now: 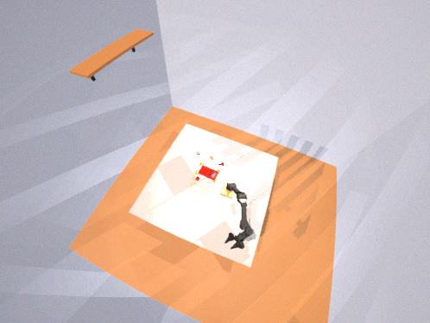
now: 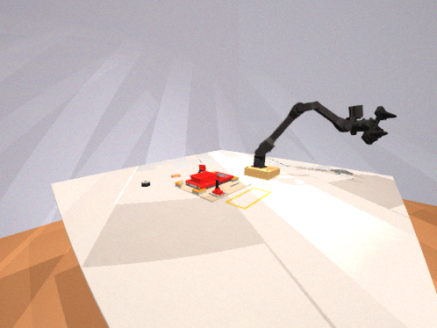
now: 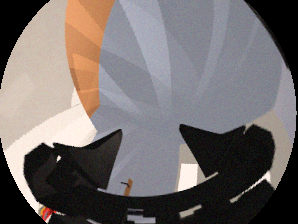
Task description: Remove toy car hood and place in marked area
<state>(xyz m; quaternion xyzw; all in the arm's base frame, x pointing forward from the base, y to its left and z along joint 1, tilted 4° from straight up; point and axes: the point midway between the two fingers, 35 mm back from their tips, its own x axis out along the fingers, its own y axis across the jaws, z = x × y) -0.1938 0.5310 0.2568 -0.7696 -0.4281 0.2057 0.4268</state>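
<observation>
My gripper tip is 61 cm to the left of the hood, 52 cm short of it and 25 cm above it. The rest, counted from my gripper tip: small black wheel: 79 cm to the right, 72 cm ahead, 28 cm below.
</observation>
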